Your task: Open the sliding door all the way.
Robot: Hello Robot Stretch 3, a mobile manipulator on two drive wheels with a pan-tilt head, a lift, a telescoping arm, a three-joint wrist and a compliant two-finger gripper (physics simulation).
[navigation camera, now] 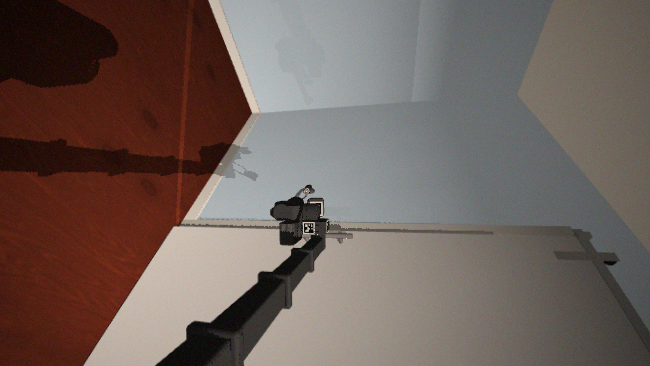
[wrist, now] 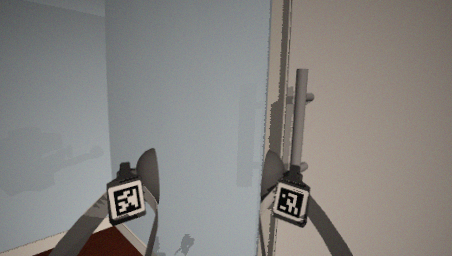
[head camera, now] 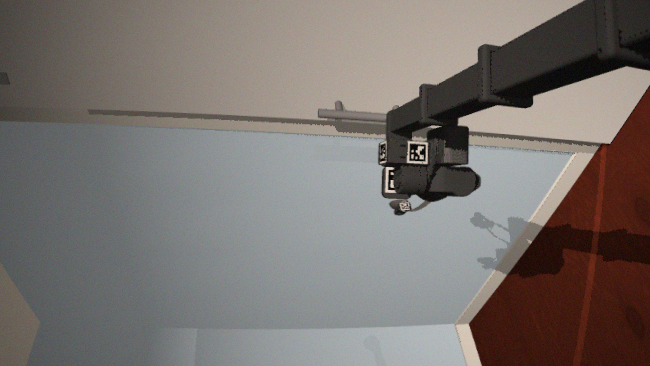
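Frame: origin at the robot's base, x back, y up, z left, level; metres.
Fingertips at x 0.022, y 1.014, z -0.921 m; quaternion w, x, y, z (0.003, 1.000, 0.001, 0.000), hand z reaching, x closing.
Offsets run from my fingertips to a thing's top centre. "pt": to the spot under its first point. Level surfaces: height alone.
The sliding door (head camera: 200, 55) (navigation camera: 425, 300) (wrist: 380, 130) is a plain beige panel, with its edge beside a blue wall. Its grey bar handle {pt dx +0.195, dy +0.021, dz -0.334 m} (head camera: 352, 115) (navigation camera: 342, 235) (wrist: 299, 110) is upright near that edge in the wrist view. The arm hides part of the handle in the head and navigation views. My gripper (head camera: 399, 206) (navigation camera: 308, 189) (wrist: 211, 168) is open, with the blue wall showing between its fingertips. In the wrist view the handle is outside the fingers, and its lower end meets the right finger's outline. I cannot tell whether they touch.
The blue wall (head camera: 225, 225) (navigation camera: 400, 165) (wrist: 190, 75) meets another blue wall at a corner. A pale baseboard {pt dx -0.193, dy -0.977, dz -0.887 m} (head camera: 530, 235) (navigation camera: 220, 175) runs above the red-brown wood floor {dy -1.013 m} (head camera: 620, 190) (navigation camera: 125, 200) (wrist: 107, 245). A grey strip (navigation camera: 626, 299) shows at the right in the navigation view.
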